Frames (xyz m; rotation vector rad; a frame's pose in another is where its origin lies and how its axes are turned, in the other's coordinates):
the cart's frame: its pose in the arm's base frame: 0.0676 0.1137 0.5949 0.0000 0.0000 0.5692
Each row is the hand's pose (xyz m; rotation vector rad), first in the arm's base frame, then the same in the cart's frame.
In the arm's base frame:
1: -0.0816 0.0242 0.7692 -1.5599 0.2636 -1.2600
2: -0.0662 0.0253 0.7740 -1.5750 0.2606 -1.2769
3: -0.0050 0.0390 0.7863 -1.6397 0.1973 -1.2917
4: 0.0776 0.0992 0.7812 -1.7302 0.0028 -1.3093
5: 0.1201 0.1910 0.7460 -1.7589 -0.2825 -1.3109
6: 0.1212 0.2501 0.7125 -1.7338 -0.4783 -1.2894
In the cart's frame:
1: -0.1739 0.0050 0.1743 -1.5364 0.7460 -1.6896
2: -0.1603 -0.0023 0.1791 -1.5545 0.7482 -1.7035
3: -0.1014 -0.0238 0.1914 -1.6422 0.7027 -1.7075
4: 0.0006 -0.0176 0.1863 -1.7970 0.5288 -1.7088
5: 0.0859 0.0368 0.1511 -1.9137 0.2411 -1.6995
6: 0.1187 0.0860 0.1176 -1.9448 0.0300 -1.6748

